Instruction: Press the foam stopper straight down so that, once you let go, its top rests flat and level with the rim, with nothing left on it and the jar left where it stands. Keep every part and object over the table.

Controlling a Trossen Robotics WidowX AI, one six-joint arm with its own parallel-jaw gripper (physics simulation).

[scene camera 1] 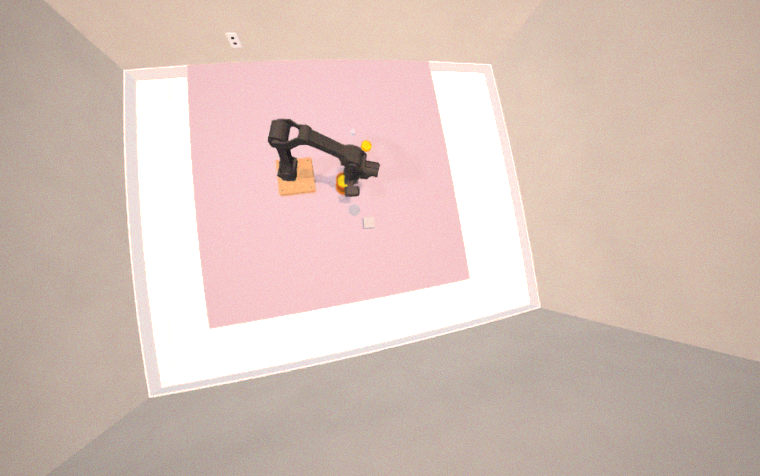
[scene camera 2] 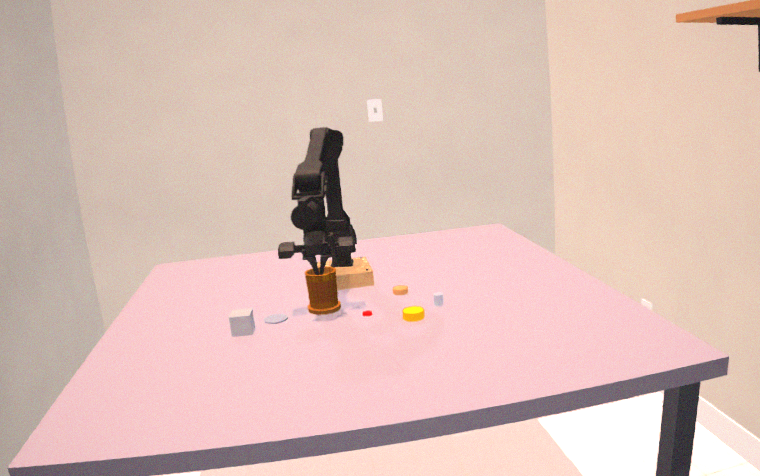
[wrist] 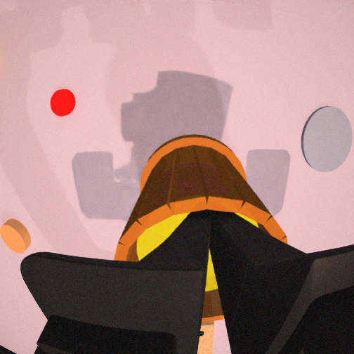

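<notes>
The brown jar with an orange rim and foot [scene camera 1: 338, 189] [scene camera 2: 322, 291] [wrist: 192, 177] stands upright on the table. The yellow foam stopper [scene camera 1: 342, 180] [wrist: 156, 239] is inside it; in the wrist view brown inner wall shows past the stopper's lower edge, so that part lies below the rim. The stopper does not show in scene camera 2. My gripper [scene camera 2: 319, 272] [wrist: 207, 211] is shut and empty, pointing down, its fingertips within the jar mouth over the stopper. The fingers hide much of the stopper, so its tilt and the contact cannot be told.
A grey block [scene camera 1: 368, 223] [scene camera 2: 241, 323] and grey disc [scene camera 1: 353, 210] [scene camera 2: 275, 318] [wrist: 327, 139] lie to one side. A red disc [scene camera 2: 367, 313] [wrist: 63, 102], orange disc [scene camera 2: 399, 289] [wrist: 15, 236], yellow disc [scene camera 1: 366, 145] [scene camera 2: 413, 313] and pale cylinder [scene camera 1: 352, 132] [scene camera 2: 438, 299] lie to the other.
</notes>
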